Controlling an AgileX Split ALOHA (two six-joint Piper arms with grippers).
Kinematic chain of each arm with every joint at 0, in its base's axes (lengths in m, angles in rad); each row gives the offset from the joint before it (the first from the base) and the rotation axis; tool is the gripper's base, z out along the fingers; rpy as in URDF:
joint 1: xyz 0 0 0.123 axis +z
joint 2: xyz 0 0 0 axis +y
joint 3: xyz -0.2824 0 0.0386 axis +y
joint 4: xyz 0.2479 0 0.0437 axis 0.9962 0 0.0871
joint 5: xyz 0 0 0 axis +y
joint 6: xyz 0.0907 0 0.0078 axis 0.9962 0 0.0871
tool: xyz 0 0 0 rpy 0 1.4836 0
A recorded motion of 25 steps. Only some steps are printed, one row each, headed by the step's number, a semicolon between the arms.
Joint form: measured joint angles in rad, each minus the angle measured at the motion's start. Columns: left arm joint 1, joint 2, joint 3, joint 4, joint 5, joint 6; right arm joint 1, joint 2, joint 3, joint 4, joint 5, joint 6.
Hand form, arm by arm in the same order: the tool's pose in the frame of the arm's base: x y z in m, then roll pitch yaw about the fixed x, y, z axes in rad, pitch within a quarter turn. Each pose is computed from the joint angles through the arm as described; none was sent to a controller.
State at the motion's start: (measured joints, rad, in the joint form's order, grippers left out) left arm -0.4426 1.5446 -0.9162 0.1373 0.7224 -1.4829; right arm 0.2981 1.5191 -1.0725 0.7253 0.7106 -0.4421
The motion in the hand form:
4: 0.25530 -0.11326 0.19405 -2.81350 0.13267 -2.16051; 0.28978 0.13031 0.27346 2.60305 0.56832 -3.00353
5: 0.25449 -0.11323 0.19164 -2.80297 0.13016 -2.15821; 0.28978 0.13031 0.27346 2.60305 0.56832 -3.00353
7: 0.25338 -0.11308 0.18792 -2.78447 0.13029 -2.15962; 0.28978 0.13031 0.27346 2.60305 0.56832 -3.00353
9: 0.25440 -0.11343 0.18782 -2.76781 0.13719 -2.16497; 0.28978 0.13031 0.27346 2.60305 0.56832 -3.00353
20: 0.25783 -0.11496 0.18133 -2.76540 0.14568 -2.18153; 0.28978 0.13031 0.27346 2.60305 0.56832 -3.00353
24: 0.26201 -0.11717 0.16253 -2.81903 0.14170 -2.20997; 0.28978 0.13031 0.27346 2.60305 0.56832 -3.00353
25: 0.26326 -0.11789 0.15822 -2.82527 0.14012 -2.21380; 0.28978 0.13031 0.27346 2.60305 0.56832 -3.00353
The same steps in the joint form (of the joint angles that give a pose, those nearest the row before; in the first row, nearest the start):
4: 0.0000 0.0000 0.0740 -0.0040 -0.1075 -0.0145; 0.0000 0.0000 0.0000 0.0000 0.0000 0.0000
5: 0.0000 0.0000 0.0864 -0.0058 -0.1299 -0.0170; 0.0000 0.0000 0.0000 0.0000 0.0000 0.0000
7: 0.0000 0.0000 0.1064 -0.0048 -0.1683 -0.0179; 0.0000 0.0000 0.0000 0.0000 0.0000 0.0000
9: 0.0000 0.0000 0.1097 0.0023 -0.1893 -0.0168; 0.0000 0.0000 0.0000 0.0000 0.0000 0.0000
20: 0.0000 0.0252 0.1121 0.0124 -0.2214 -0.0091; 0.0000 0.0000 0.0000 0.0000 0.0000 0.0000
24: 0.0000 0.0930 0.1121 0.0124 -0.2380 0.0111; 0.0000 0.0000 0.0000 0.0000 0.0000 0.0000
25: 0.0000 0.1090 0.1121 0.0124 -0.2478 0.0132; 0.0000 0.0000 0.0000 0.0000 0.0000 0.0000

